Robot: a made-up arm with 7 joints.
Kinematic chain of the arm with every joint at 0, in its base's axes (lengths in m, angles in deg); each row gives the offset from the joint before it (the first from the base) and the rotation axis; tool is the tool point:
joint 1: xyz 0 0 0 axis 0 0.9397 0.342
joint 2: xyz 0 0 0 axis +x
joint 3: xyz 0 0 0 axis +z
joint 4: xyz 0.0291 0 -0.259 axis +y
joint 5: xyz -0.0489 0 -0.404 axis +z
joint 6: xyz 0 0 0 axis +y
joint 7: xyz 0 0 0 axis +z
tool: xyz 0 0 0
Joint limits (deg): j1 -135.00..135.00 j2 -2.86..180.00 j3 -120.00..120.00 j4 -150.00..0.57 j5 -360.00..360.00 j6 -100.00..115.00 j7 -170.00..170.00
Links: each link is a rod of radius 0.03 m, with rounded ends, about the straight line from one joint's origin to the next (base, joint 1, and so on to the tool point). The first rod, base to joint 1, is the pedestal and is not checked.
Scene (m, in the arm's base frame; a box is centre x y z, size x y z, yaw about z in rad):
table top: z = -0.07
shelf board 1: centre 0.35 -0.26 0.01 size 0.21 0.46 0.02 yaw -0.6
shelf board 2: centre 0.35 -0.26 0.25 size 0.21 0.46 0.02 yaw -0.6
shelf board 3: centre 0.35 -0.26 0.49 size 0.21 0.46 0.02 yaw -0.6
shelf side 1: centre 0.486 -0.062 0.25 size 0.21 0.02 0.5 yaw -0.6
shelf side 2: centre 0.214 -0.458 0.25 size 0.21 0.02 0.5 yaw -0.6
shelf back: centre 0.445 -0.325 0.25 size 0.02 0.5 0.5 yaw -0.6
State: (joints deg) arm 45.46 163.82 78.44 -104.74 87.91 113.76 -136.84
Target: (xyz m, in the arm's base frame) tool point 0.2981 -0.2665 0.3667
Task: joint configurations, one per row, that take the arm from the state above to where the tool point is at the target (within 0.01 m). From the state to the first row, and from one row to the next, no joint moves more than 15 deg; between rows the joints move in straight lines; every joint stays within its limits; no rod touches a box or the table.
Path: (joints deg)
1: 40.59 160.75 81.44 -116.06 87.00 114.07 -127.13
2: 35.73 157.67 84.44 -127.37 86.08 114.38 -117.41
3: 30.86 154.60 87.44 -138.68 85.17 114.69 -107.70
4: 26.00 151.53 90.44 -150.00 84.26 115.00 -97.99
5: 26.34 145.39 92.03 -138.22 85.48 114.59 -110.94
6: 26.68 139.24 93.61 -126.43 86.69 114.17 -123.89
7: 27.03 133.10 95.20 -114.65 87.91 113.76 -136.84
8: 30.07 147.04 91.82 -100.65 87.91 113.76 -136.84
9: 33.11 160.99 88.44 -86.65 87.91 113.76 -136.84

